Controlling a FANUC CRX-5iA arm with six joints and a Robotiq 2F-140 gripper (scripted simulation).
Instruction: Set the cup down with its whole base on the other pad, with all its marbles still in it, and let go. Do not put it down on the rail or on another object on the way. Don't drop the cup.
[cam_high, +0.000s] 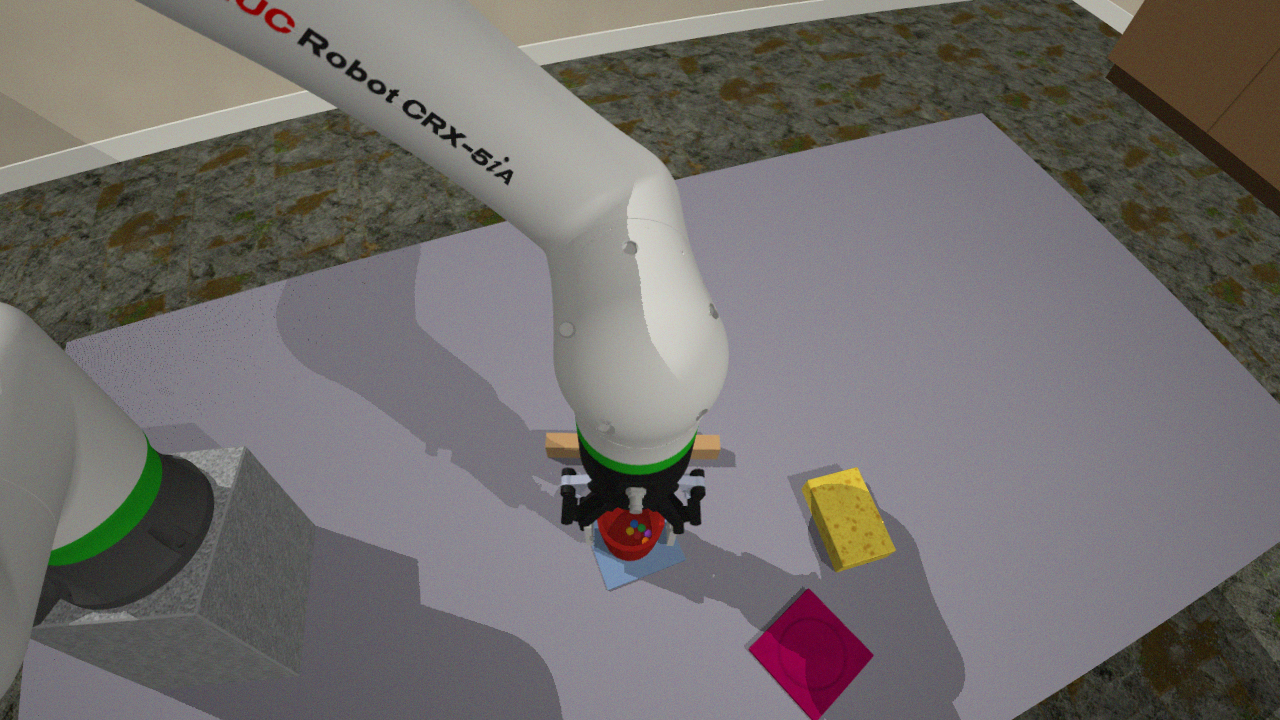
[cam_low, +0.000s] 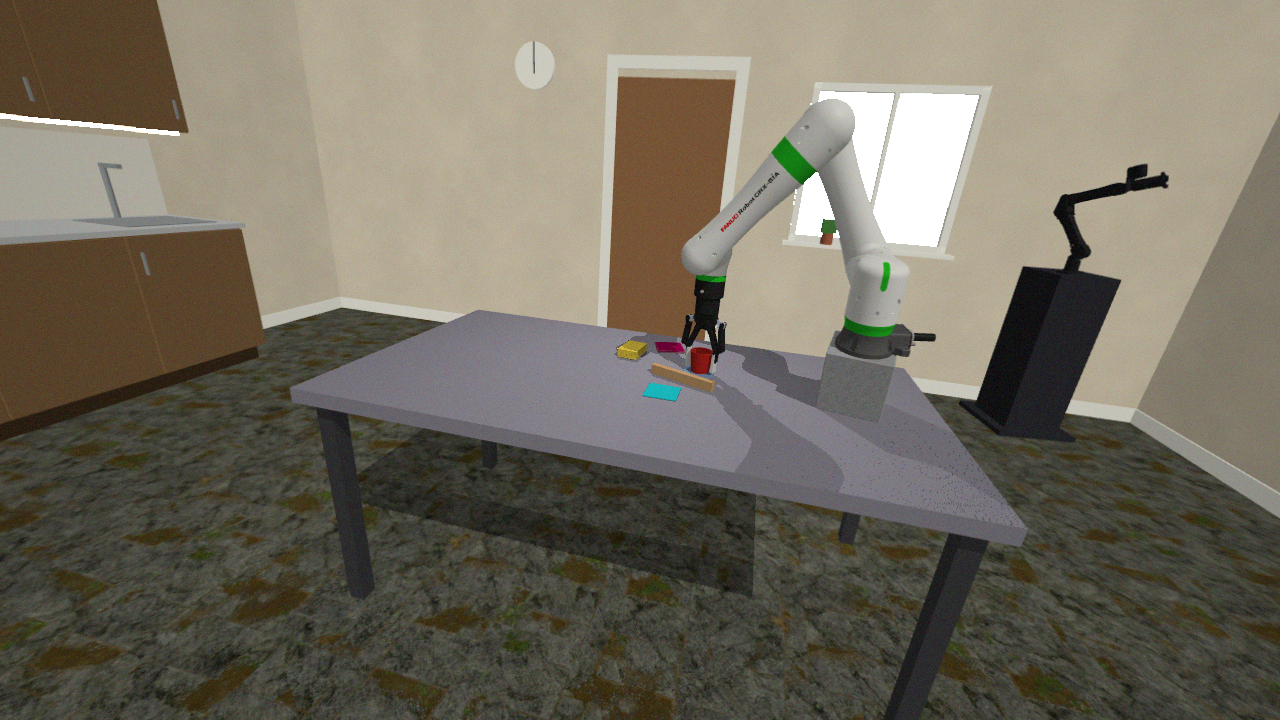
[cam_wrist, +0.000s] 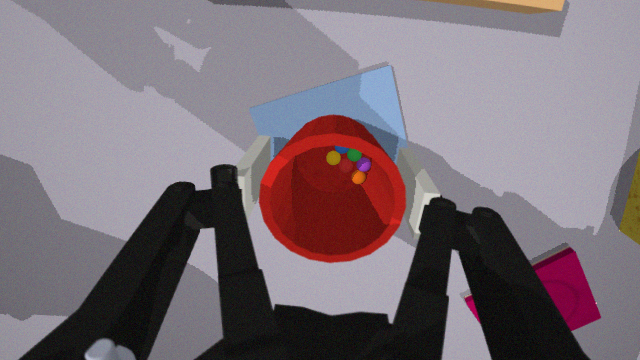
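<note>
Now: hand 2 cm above the cup. Also, from my hand: wooden rail 6 cm ahead, 10 cm to the left, 3 cm below; then yellow sponge 24 cm ahead, 12 cm to the right, 2 cm below; then teal pad 12 cm ahead, 19 cm to the left, 5 cm below.
</note>
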